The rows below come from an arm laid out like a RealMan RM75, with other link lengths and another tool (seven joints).
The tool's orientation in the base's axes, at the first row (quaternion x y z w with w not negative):
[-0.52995 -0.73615 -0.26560 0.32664]
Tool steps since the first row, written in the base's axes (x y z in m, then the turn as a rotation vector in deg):
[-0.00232 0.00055 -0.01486 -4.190 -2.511 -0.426]
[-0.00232 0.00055 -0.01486 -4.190 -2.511 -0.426]
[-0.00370 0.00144 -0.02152 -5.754 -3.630 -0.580]
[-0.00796 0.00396 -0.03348 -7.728 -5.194 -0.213]
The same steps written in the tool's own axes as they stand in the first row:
[-0.01047 -0.00272 0.01046 -0.906 -4.762 -0.741]
[-0.01047 -0.00272 0.01046 -0.906 -4.762 -0.741]
[-0.01470 -0.00407 0.01569 -1.350 -6.593 -1.154]
[-0.02133 -0.00792 0.02612 -1.576 -8.924 -2.151]

